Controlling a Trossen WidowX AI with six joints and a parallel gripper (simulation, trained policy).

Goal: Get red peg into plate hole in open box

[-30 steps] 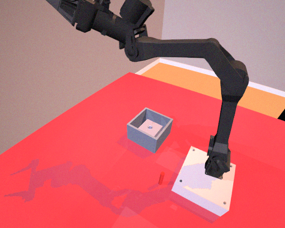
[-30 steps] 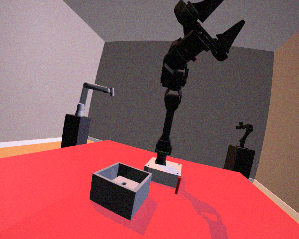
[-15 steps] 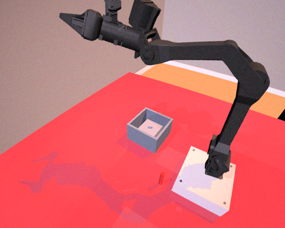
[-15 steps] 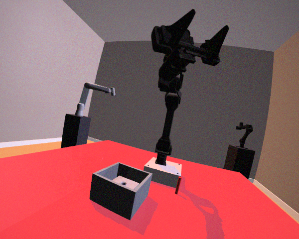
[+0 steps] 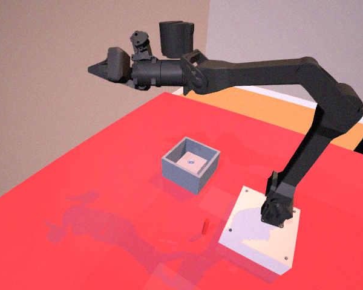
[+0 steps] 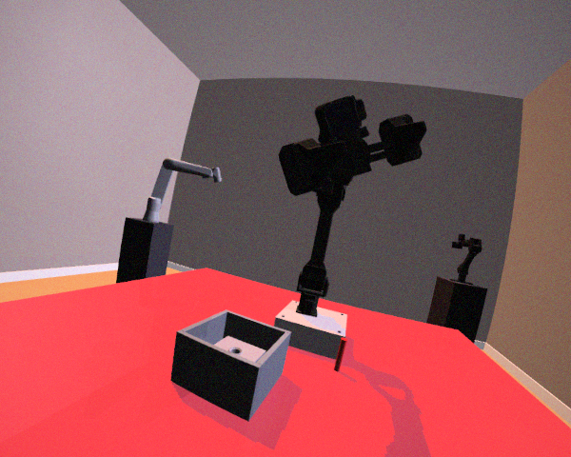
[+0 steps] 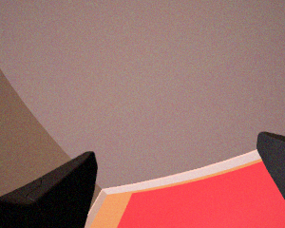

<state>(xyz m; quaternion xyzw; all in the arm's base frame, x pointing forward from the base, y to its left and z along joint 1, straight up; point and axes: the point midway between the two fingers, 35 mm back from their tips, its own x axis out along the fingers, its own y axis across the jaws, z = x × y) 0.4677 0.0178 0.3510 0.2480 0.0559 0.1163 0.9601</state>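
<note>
Right now my gripper tip is 320 mm past the red peg, 70 mm to the right of it and 370 mm above it. Also, from my gripper tip: pale plate 200 mm behind, 150 mm to the right, 370 mm below; grey box 200 mm behind, 150 mm to the right, 390 mm below.
</note>
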